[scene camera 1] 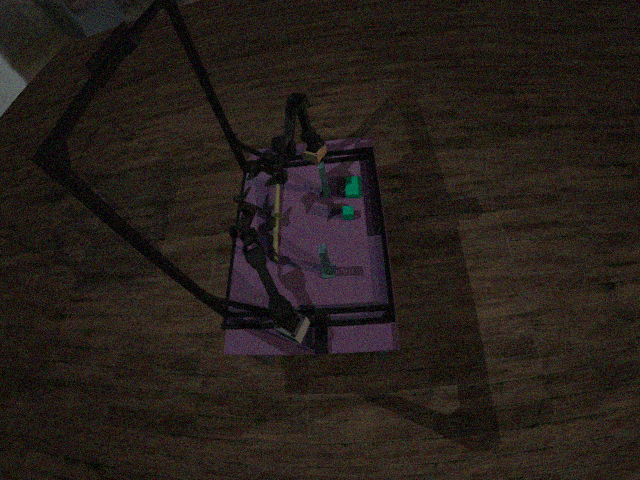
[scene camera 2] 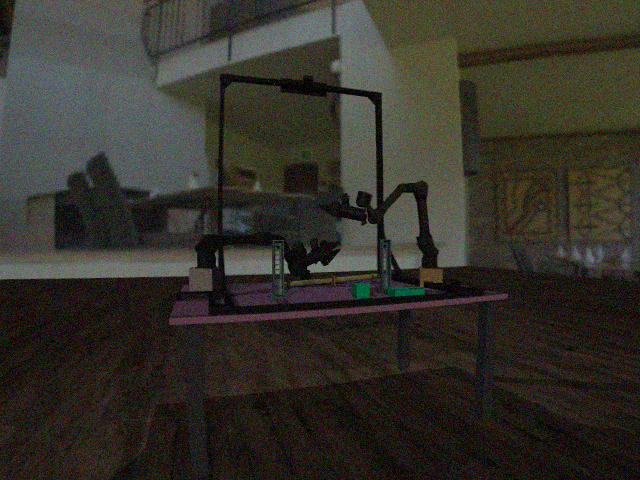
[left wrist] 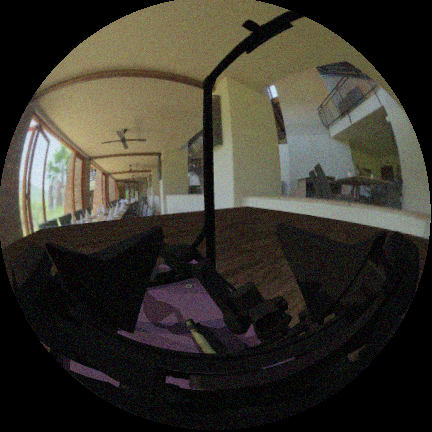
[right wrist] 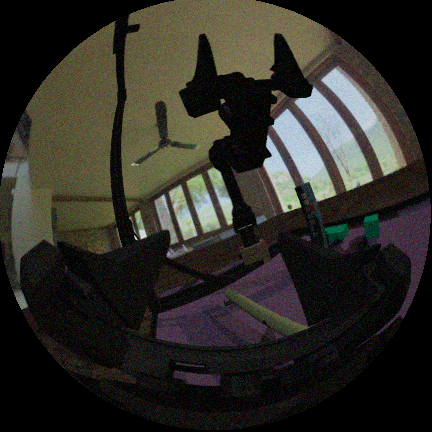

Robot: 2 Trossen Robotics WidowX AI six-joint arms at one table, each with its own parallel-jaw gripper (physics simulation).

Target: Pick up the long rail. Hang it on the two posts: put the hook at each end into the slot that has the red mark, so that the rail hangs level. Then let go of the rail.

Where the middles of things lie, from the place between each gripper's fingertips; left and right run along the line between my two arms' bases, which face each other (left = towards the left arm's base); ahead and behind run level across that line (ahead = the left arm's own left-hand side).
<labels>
Now: left hand 34 cm above the long rail [right wrist: 284, 326], 6 cm to the right of it and 1 cm past it.
I see the long rail 5 cm ahead of my right hand, 5 cm to the right of it and 16 cm below it.
</labels>
